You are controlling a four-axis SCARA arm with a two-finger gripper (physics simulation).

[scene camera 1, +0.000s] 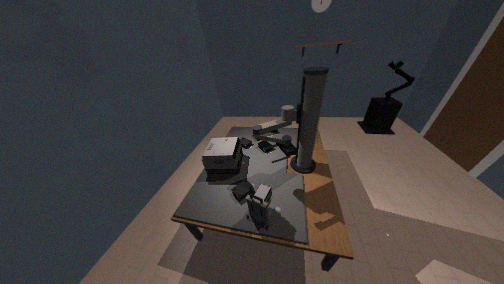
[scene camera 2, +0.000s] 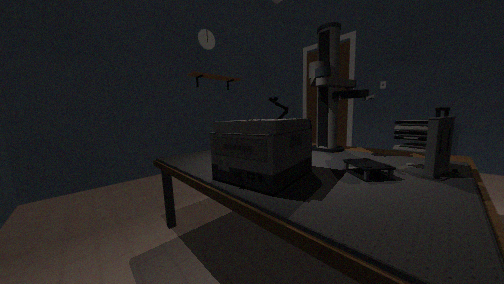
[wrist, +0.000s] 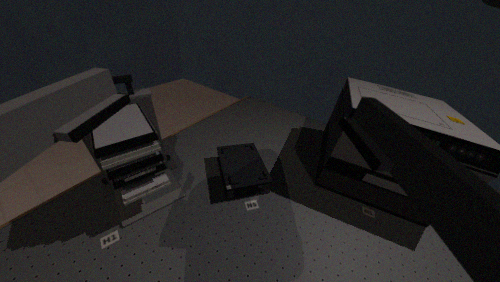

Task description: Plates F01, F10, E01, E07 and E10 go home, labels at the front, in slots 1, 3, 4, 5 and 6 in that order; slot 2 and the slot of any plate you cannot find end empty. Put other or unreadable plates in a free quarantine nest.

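Places are measured from the arm's base along level axes (x ahead, y left, z up), in millimetres.
Pixels of known places: gripper, fingertip midpoint: [scene camera 1: 267, 155] [scene camera 2: 356, 97] [wrist: 237, 96]; arm's base, link origin: [scene camera 1: 302, 164] [scene camera 2: 326, 149].
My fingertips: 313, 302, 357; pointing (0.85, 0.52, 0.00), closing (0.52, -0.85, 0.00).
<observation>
Ahead of a thing's pixels: the offset from my fingertips to its top centre, as dx, dy, dz. "spot": to the spot under its first point.
My gripper [wrist: 237, 96] is open, with nothing between its fingers; it hangs above the table, back from the rack. The upright slotted rack [scene camera 1: 259, 212] [scene camera 2: 440, 147] stands near the table's end, at the left in the wrist view. A stack of several plates {+7, +246, -169} [scene camera 2: 410, 131] {+7, +246, -122} [wrist: 122, 127] sits at its front; the top one has a pale top and dark edge, lower ones are white and dark. Their labels are not readable. A dark nest {+212, +117, -289} [scene camera 1: 243, 190] [scene camera 2: 370, 164] [wrist: 243, 162] stands beside the rack with no plate seen on it.
A grey boxy instrument {+504, -207, -97} [scene camera 1: 222, 152] [scene camera 2: 262, 150] [wrist: 420, 107] stands on the table beyond the nest. Dark nests {spot: +91, -497, -299} [scene camera 1: 266, 146] {spot: +360, -530, -296} [scene camera 1: 245, 143] lie toward the far end, partly under the arm. The arm's thick column [scene camera 1: 310, 120] [scene camera 2: 329, 115] stands at the table's side.
</observation>
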